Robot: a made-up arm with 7 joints.
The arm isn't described. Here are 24 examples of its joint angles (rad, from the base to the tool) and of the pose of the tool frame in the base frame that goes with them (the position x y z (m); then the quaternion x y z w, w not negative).
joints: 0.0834 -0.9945 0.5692 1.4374 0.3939 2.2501 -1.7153
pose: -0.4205 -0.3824 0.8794 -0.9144 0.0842 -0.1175 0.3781
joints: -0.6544 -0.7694 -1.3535 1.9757 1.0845 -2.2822 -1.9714
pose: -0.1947 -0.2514 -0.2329 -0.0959 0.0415 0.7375 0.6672
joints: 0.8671 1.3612 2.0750 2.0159 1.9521 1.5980 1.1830
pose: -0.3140 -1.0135 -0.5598 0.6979 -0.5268 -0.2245 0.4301
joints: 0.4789 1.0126 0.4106 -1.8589 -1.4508 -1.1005 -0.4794
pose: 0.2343 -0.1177 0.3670 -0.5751 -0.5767 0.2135 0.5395
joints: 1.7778 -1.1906 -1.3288 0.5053 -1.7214 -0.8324 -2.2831
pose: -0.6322 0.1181 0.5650 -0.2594 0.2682 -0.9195 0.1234
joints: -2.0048 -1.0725 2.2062 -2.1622 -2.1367 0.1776 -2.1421
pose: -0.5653 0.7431 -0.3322 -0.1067 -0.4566 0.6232 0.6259
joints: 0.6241 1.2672 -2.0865 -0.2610 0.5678 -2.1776 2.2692
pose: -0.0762 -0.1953 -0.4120 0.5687 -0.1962 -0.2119 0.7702
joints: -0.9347 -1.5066 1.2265 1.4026 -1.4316 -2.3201 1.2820
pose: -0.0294 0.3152 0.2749 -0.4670 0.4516 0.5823 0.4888
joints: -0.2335 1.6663 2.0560 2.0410 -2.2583 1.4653 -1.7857
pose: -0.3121 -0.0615 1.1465 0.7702 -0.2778 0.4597 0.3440
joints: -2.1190 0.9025 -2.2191 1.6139 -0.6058 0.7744 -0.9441
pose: -0.1259 0.6417 1.0211 0.4663 -0.3994 0.5699 0.5462
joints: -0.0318 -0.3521 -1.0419 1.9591 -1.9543 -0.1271 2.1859
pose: -0.5525 0.2815 -0.3576 -0.0807 0.4289 0.7847 0.4402
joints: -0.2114 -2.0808 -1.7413 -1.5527 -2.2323 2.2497 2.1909
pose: -0.2358 0.7182 -0.0100 -0.0611 -0.5277 -0.4452 0.7208
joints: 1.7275 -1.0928 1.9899 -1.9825 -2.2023 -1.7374 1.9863
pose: -0.6880 -0.6020 0.2655 -0.1177 -0.2506 -0.5755 0.7695
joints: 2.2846 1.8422 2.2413 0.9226 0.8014 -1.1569 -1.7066
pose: 0.2217 0.3932 -0.2438 -0.9191 -0.1792 -0.3325 0.1125
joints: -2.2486 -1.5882 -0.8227 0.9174 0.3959 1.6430 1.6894
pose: -0.3815 -0.1249 0.5829 -0.0512 -0.4073 -0.0941 0.9070
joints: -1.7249 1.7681 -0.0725 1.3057 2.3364 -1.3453 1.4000
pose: -0.1252 0.3768 0.3933 0.6409 -0.1467 0.5760 0.4857
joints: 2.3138 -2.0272 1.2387 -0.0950 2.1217 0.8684 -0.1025
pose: 0.1543 -0.8374 0.8030 -0.5014 -0.1398 -0.0988 0.8481
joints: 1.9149 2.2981 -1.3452 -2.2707 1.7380 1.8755 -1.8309
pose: 0.1375 -0.0572 0.7890 -0.8931 0.3637 -0.0015 0.2649
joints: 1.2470 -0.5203 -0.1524 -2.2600 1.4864 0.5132 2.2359
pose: -0.1823 -0.6252 0.0592 -0.2571 0.1970 -0.8063 0.4950
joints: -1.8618 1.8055 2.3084 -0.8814 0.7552 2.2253 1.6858
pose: -0.0526 0.2980 0.9246 0.4534 -0.0687 -0.8247 0.3310
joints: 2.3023 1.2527 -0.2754 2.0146 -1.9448 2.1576 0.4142
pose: -0.1314 0.2213 0.7382 -0.6817 0.1604 -0.3093 0.6433
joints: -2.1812 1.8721 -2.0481 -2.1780 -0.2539 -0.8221 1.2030
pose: 0.0300 0.2475 0.9066 0.1752 -0.4758 0.8329 0.2220
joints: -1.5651 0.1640 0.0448 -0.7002 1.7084 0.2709 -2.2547
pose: -0.2651 0.6408 0.7794 -0.5778 -0.8113 0.0861 0.0238
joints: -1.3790 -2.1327 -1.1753 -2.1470 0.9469 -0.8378 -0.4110
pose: -0.0642 -0.4228 0.1465 0.0383 -0.5739 -0.1904 0.7956
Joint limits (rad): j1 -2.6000..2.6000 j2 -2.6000..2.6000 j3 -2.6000..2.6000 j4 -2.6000..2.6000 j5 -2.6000..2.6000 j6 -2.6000..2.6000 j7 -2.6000..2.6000
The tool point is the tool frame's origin. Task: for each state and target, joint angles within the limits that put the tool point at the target. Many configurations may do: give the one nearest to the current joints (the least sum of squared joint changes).
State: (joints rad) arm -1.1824 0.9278 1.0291 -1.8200 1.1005 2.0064 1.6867
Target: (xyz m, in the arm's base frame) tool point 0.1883 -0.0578 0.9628
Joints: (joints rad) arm -1.0423 1.6359 1.0644 -2.0014 1.3452 2.0992 1.7903
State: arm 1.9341 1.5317 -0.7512 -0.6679 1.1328 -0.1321 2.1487
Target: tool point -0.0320 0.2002 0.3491
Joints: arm 1.6332 1.4975 -1.0625 -0.7939 0.8530 -0.1714 2.0816
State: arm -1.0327 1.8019 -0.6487 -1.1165 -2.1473 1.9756 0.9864
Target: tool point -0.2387 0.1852 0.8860
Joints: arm -1.5932 1.1698 -0.8868 -0.4464 -2.4104 2.2453 0.9907
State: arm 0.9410 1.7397 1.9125 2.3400 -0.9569 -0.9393 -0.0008
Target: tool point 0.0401 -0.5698 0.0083
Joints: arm 0.9434 2.1462 2.0895 2.3863 -0.9019 -1.1644 -0.0316
